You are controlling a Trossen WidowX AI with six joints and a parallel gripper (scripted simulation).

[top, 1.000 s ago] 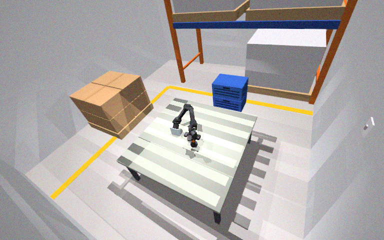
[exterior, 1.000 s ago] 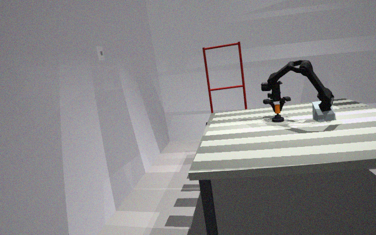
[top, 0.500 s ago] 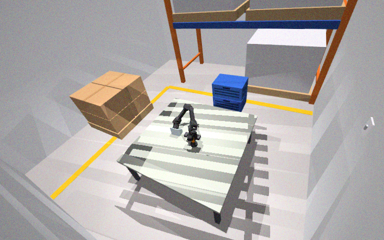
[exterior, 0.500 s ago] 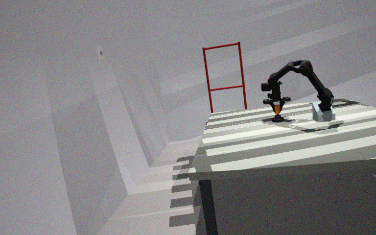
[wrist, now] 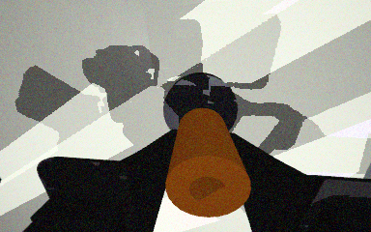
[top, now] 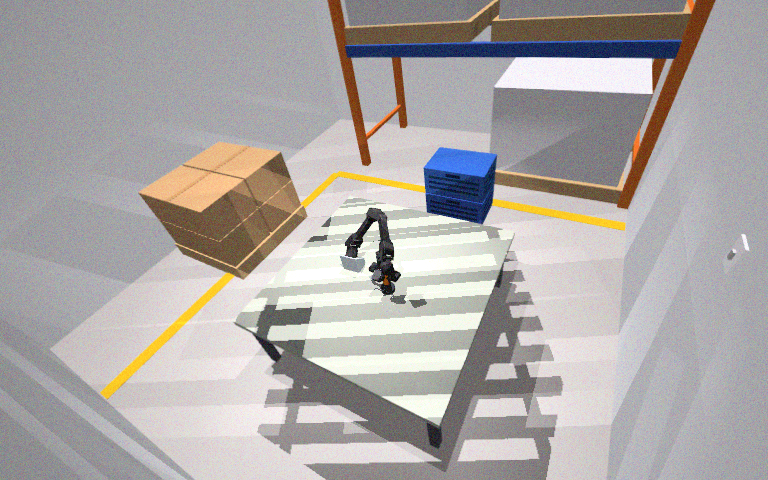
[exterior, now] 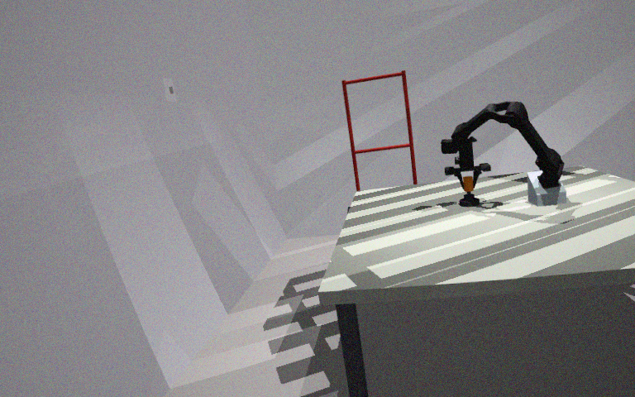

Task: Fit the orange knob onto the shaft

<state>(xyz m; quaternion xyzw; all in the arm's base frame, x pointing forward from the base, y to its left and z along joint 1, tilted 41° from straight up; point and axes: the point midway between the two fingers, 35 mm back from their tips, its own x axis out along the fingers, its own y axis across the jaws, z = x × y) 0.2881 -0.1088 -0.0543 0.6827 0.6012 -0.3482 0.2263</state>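
My gripper tip is 2 cm below the orange knob. Also, from my gripper tip: round pedestal 4 cm below.
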